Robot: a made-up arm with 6 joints.
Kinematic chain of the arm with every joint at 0, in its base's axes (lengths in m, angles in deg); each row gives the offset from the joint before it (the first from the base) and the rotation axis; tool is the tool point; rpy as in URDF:
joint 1: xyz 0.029 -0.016 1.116 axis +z
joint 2: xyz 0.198 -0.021 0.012 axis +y
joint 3: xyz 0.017 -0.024 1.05 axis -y
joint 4: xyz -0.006 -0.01 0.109 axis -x
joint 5: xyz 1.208 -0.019 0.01 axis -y
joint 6: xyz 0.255 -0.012 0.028 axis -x
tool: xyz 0 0.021 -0.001 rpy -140.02 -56.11 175.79
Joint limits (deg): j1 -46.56..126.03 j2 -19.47..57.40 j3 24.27..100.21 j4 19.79..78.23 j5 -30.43..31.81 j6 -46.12..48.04
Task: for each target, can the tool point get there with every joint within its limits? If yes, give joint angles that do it. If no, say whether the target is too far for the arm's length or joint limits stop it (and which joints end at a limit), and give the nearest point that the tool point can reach.
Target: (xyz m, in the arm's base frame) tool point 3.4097 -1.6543 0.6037
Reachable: no: too far | nearest point 2.2360 -1.0855 1.1302 | short by 1.407 m
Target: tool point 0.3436 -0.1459 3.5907
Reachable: yes | joints -26.53 -5.55 65.45 34.36 26.80 -31.01
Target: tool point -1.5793 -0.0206 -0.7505
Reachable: no: joint limits stop it (at a limit: joint 1, joint 2, joint 3, joint 4, joint 5) | nearest point -1.2384 1.9027 0.9100 | short by 2.564 m
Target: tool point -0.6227 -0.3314 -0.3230
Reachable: no: joint limits stop it (at a limit: joint 1, joint 2, joint 3, joint 4, joint 5, joint 6) | nearest point -1.2327 1.9032 0.9094 | short by 2.624 m
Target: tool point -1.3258 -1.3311 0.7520
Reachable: no: joint limits stop it (at a limit: joint 2, joint 3, joint 4, joint 5, joint 6) | nearest point -0.7418 -0.7642 3.1961 | short by 2.576 m
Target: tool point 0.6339 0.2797 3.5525
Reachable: yes | joints 30.33 -2.55 61.64 24.66 0.80 14.88
